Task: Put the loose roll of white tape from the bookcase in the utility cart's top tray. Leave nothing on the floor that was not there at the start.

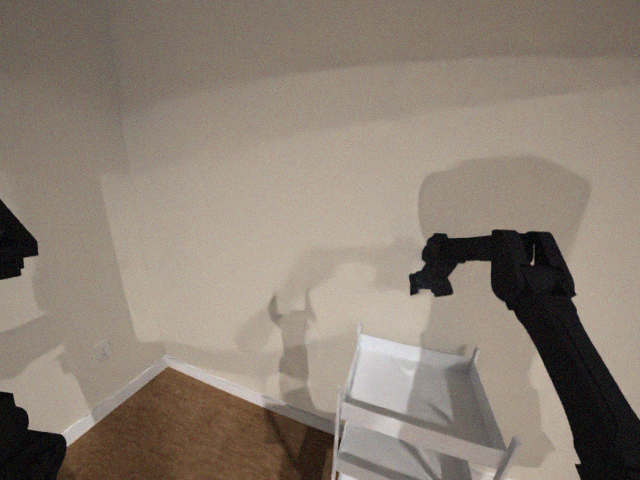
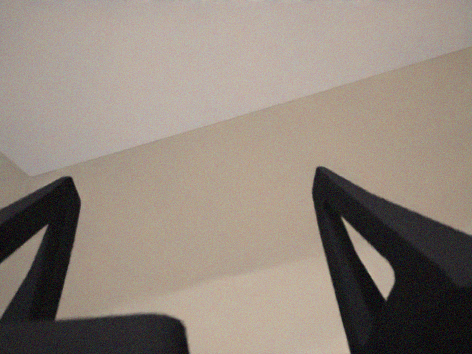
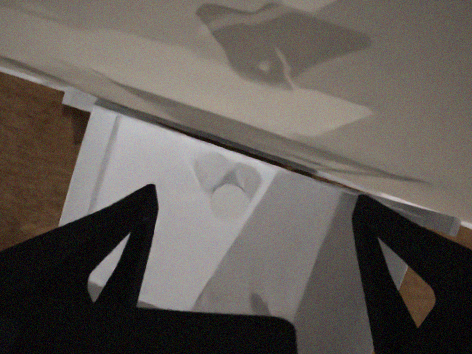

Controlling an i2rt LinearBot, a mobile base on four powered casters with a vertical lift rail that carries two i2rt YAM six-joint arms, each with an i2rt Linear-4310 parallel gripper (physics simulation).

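Frame: origin at the left arm's base, x ahead, y left, z up, level; millimetres.
Seen in the pictures: left gripper, between the fingertips: [image 2: 197,183]; right gripper, between the fingertips: [image 1: 422,294] [image 3: 256,201].
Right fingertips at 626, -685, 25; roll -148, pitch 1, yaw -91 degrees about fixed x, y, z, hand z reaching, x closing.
Note:
Pixels of each thing's middle, then the offset from my right fingertips to it, as dx, dy, dz. "*": a spot on its surface instead. Level surfaces: height alone.
- white tape, middle of its body: [image 3: 229,202] [image 1: 406,367] -40, +27, -293
- cart's top tray, a spot on its surface: [image 3: 145,150] * +28, +150, -308
- Brown floor, height of its surface: dz -971
- wall outlet, middle of its body: [image 1: 103,350] +188, +1601, -570
A pale round shape, the roll of white tape [image 1: 407,369] [image 3: 230,202], shows in the cart's top tray [image 1: 392,345] [image 3: 145,150], towards the wall side, with grey shadows beside it. Its outline is faint against the white tray. My right gripper [image 1: 428,293] [image 3: 256,201] is open and empty, above the tray, with its fingers pointing down. The tape shows beyond its fingertips, apart from them. My left gripper [image 2: 197,183] is open and empty, facing the wall and ceiling. The bookcase does not show.
The white utility cart [image 1: 421,427] stands close to the wall [image 1: 232,206] [image 3: 125,55], with a lower tray below the top one. Brown floor [image 1: 196,423] [image 3: 30,160] lies to its left. A white baseboard [image 1: 222,379] and a wall outlet [image 1: 102,350] show at the left.

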